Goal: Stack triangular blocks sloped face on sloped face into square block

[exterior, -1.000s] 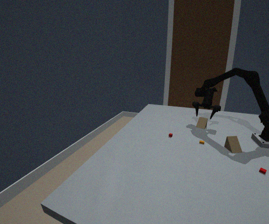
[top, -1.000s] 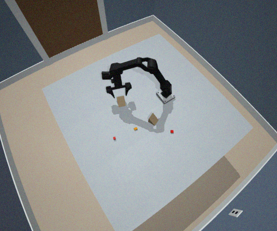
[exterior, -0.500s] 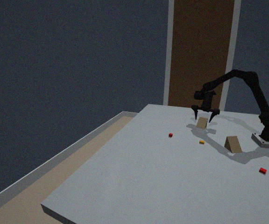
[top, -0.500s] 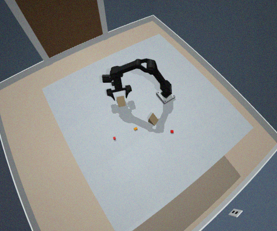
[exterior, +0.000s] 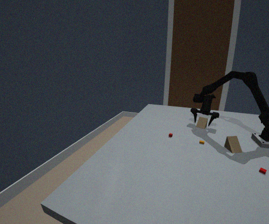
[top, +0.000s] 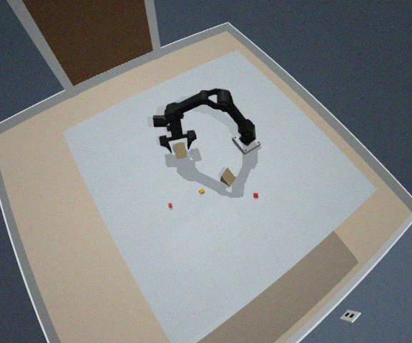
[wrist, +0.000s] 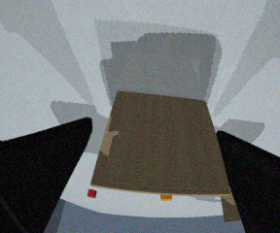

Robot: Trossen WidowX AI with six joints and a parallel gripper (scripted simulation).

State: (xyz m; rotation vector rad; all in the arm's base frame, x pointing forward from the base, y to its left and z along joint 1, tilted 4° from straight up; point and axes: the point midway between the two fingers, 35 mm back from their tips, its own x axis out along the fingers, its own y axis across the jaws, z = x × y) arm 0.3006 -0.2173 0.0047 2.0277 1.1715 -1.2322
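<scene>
Now: gripper tip right at the tan triangular block. Round my gripper tip: small orange cube 7 cm ahead, 24 cm to the left, 1 cm below.
</scene>
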